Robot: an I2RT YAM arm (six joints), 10 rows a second.
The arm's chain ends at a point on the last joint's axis. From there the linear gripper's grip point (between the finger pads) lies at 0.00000 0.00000 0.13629 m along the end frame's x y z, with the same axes.
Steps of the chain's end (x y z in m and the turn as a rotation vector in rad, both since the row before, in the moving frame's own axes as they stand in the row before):
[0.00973, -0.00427, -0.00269, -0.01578, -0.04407, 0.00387]
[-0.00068, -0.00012, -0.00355, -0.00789, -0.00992, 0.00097]
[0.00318, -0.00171, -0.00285, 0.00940, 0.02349, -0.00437]
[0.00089, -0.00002, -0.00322, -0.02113, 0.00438, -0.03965]
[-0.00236, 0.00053, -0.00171, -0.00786, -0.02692, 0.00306]
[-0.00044, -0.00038, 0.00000, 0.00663, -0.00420, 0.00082]
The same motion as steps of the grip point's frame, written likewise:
[0.00372, -0.00213, -0.00284, -0.01578, -0.04407, 0.00387]
[-0.00203, 0.00095, -0.00356, -0.00789, -0.00992, 0.00097]
[0.00638, -0.00300, -0.00289, 0.00940, 0.02349, -0.00437]
[0.00154, 0.00285, -0.00325, -0.02113, 0.00438, -0.03965]
[-0.00603, 0.00160, -0.00176, -0.00786, -0.02692, 0.00306]
[-0.00101, -0.00128, 0.00000, 0.00663, -0.00420, 0.00082]

